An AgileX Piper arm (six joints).
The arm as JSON. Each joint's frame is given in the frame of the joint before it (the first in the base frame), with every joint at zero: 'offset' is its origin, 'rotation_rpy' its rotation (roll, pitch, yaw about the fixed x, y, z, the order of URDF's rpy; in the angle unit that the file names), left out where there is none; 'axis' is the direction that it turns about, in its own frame. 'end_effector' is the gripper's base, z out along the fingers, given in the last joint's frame.
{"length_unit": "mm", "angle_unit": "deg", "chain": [
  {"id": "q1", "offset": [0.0, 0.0, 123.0], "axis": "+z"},
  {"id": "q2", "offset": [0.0, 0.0, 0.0], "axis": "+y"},
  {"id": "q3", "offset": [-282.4, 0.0, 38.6], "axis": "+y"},
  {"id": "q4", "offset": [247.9, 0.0, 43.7], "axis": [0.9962, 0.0, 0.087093]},
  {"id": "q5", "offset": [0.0, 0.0, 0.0], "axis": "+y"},
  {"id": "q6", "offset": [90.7, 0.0, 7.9], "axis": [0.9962, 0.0, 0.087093]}
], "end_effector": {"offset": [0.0, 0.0, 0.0], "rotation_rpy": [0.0, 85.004, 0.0]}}
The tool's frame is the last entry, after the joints.
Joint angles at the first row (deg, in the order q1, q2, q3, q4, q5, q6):
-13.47, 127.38, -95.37, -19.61, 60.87, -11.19
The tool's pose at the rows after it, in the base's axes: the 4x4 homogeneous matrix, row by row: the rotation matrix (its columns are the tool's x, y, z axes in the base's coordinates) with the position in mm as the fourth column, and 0 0 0 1 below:
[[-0.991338 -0.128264 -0.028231 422.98], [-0.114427 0.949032 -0.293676 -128.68], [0.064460 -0.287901 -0.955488 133.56], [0 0 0 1]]
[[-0.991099 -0.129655 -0.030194 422.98], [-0.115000 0.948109 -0.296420 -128.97], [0.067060 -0.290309 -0.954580 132.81], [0 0 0 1]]
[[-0.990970 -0.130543 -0.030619 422.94], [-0.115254 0.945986 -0.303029 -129.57], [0.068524 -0.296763 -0.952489 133.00], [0 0 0 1]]
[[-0.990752 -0.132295 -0.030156 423.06], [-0.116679 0.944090 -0.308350 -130.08], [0.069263 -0.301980 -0.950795 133.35], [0 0 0 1]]
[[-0.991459 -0.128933 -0.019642 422.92], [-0.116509 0.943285 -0.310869 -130.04], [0.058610 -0.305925 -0.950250 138.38], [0 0 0 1]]
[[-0.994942 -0.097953 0.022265 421.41], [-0.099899 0.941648 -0.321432 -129.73], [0.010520 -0.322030 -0.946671 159.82], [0 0 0 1]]
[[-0.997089 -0.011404 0.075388 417.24], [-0.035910 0.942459 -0.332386 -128.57], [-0.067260 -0.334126 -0.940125 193.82], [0 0 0 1]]
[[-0.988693 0.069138 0.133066 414.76], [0.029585 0.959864 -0.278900 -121.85], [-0.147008 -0.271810 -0.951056 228.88], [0 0 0 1]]
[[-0.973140 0.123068 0.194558 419.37], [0.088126 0.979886 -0.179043 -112.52], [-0.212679 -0.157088 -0.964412 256.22], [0 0 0 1]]
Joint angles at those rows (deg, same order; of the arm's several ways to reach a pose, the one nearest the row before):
-13.47, 128.57, -95.37, -19.55, 60.81, -11.14
-13.47, 128.68, -95.37, -19.77, 60.81, -11.08
-13.47, 128.68, -95.37, -20.23, 60.81, -10.90
-13.47, 128.68, -95.42, -20.58, 60.81, -10.83
-13.47, 128.03, -95.42, -20.58, 60.81, -10.83
-13.47, 125.24, -95.42, -20.58, 60.98, -9.90
-13.47, 121.11, -96.04, -20.19, 62.34, -6.61
-13.47, 117.71, -98.66, -15.35, 65.20, -5.42
-13.47, 116.78, -103.67, -7.95, 68.60, -5.26

